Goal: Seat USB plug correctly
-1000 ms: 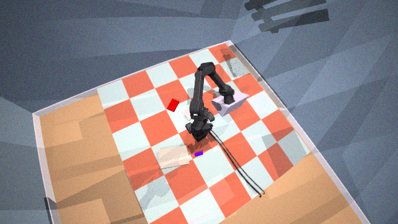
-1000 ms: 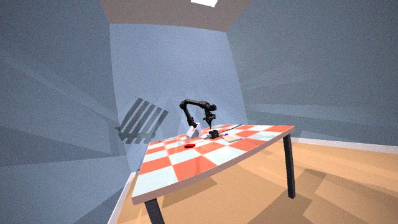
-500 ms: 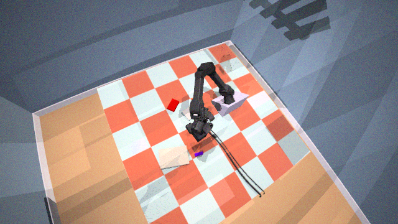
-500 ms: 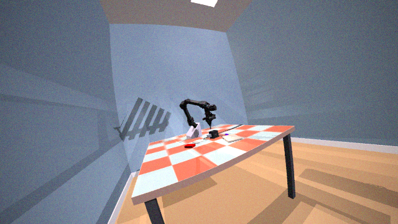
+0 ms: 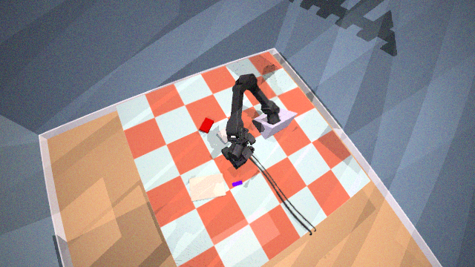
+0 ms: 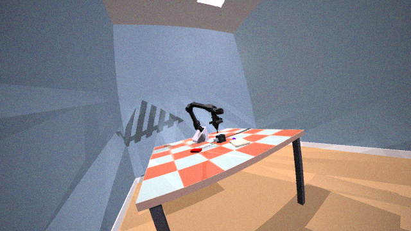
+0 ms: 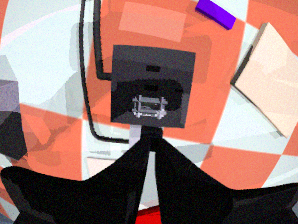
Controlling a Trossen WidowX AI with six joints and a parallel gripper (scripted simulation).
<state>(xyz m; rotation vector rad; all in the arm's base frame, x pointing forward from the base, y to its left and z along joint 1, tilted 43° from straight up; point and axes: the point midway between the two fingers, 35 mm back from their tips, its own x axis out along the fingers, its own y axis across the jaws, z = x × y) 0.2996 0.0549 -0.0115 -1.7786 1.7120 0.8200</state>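
My gripper tip is now 20 mm above the USB plug. From my gripper tip the other things lie so: purple piece: 70 mm ahead, 140 mm to the left, 130 mm below; then beige pad: 230 mm ahead, 70 mm to the left, 120 mm below; then USB socket: 10 mm to the left, 60 mm below.
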